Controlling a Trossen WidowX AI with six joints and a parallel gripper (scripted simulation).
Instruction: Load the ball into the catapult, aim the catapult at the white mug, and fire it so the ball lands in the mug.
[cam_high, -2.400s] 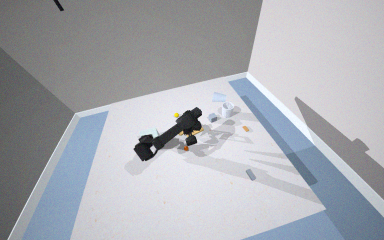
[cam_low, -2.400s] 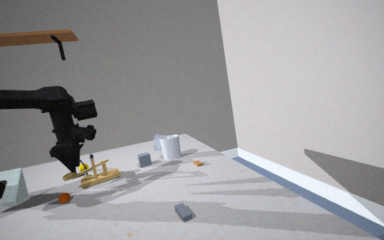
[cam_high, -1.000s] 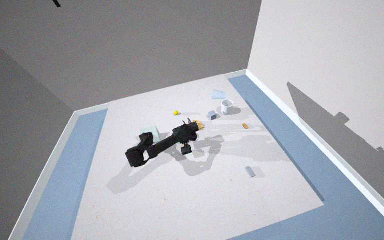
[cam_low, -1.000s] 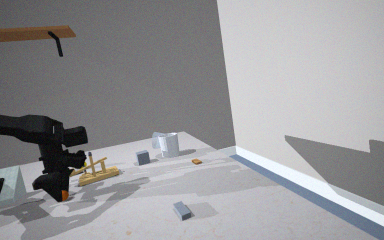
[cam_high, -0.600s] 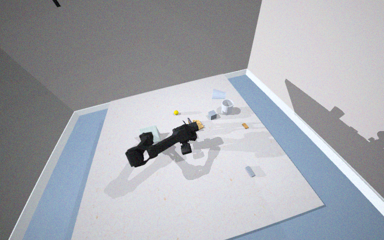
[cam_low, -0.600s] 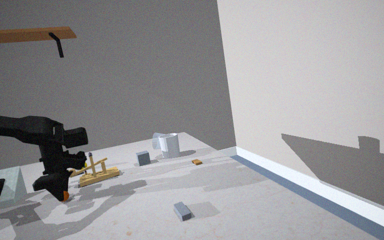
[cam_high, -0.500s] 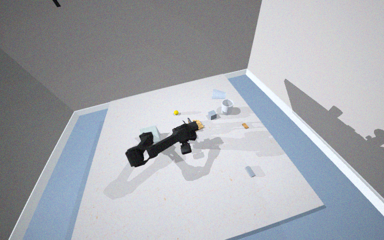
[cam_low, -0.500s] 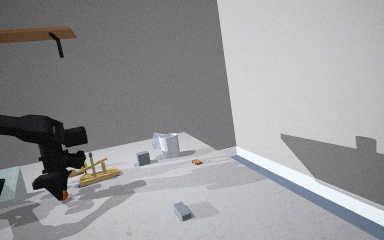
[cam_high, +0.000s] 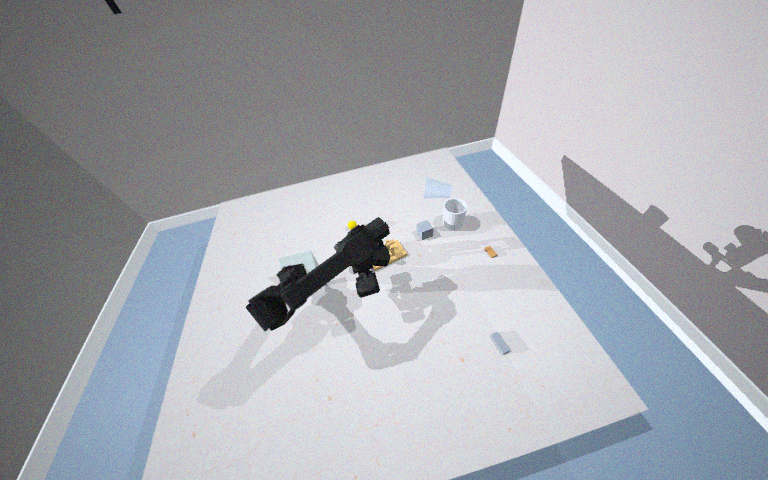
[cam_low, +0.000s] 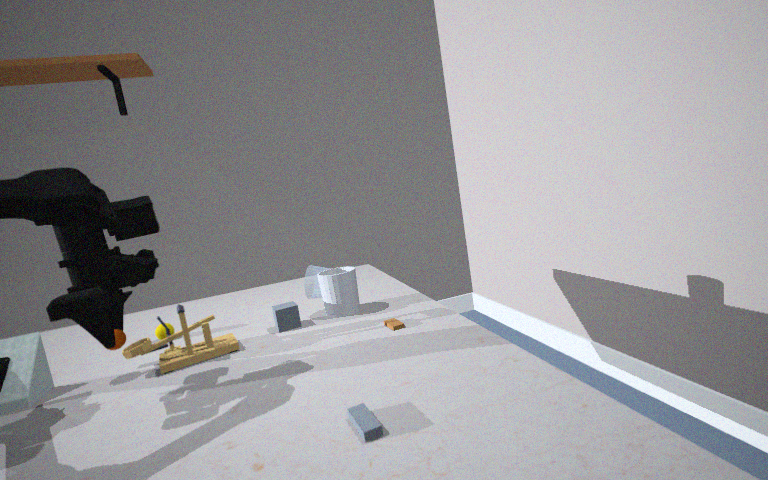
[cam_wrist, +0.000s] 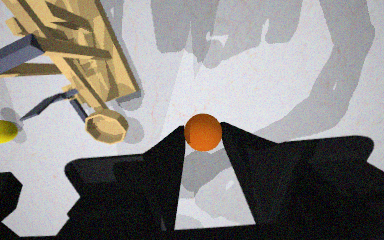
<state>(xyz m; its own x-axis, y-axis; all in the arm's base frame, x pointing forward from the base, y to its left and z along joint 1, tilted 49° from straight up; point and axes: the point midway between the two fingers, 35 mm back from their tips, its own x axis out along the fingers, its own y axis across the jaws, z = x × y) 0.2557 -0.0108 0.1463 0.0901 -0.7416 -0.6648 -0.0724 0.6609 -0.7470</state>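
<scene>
My gripper tip is now 40 mm short of the wooden catapult, 150 mm to the right of it and 50 mm above it. The rest, counted from my gripper tip: yellow ball: 40 mm behind, 340 mm to the left, 80 mm below; grey cube: 250 mm ahead, 220 mm to the left, 70 mm below; orange ball: 10 mm above.
</scene>
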